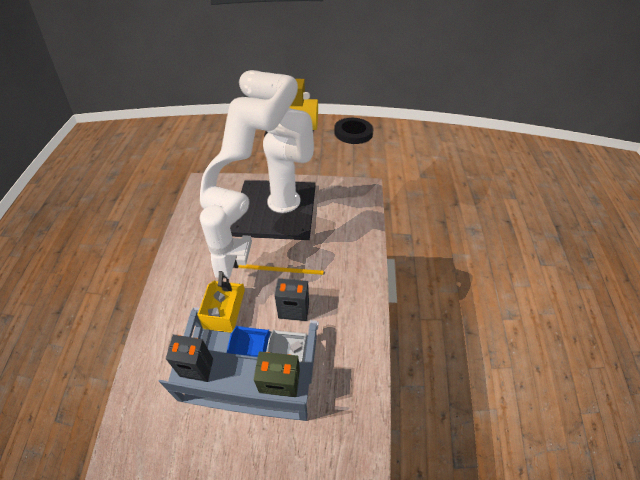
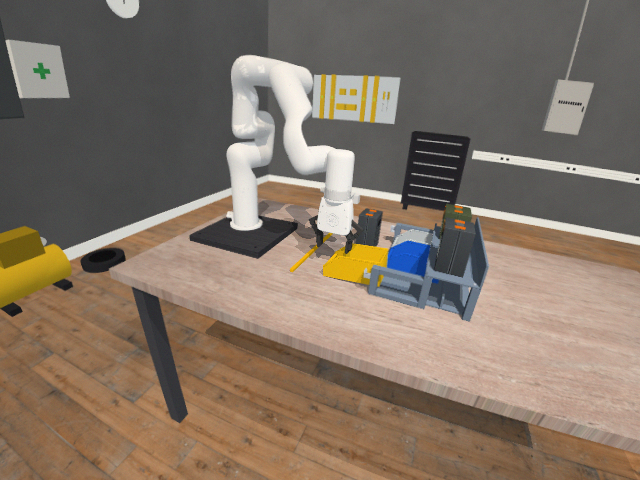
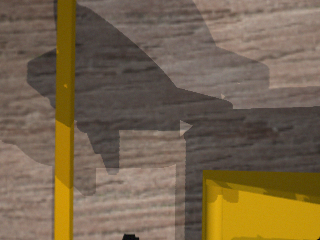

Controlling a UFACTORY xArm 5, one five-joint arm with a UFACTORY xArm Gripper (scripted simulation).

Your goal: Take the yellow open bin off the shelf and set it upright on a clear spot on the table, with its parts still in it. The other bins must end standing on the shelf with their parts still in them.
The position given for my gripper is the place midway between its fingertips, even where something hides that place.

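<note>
There is a grey shelf (image 1: 234, 374) (image 2: 458, 299) in the scene, and in image 3 the grey shelf is out of frame. I also see a blue bin (image 1: 247, 341) (image 2: 412, 257); in image 3 the blue bin is out of frame. A yellow open bin (image 1: 233, 299) (image 2: 351, 266) is here too. And I see my gripper (image 2: 333, 248).
</note>
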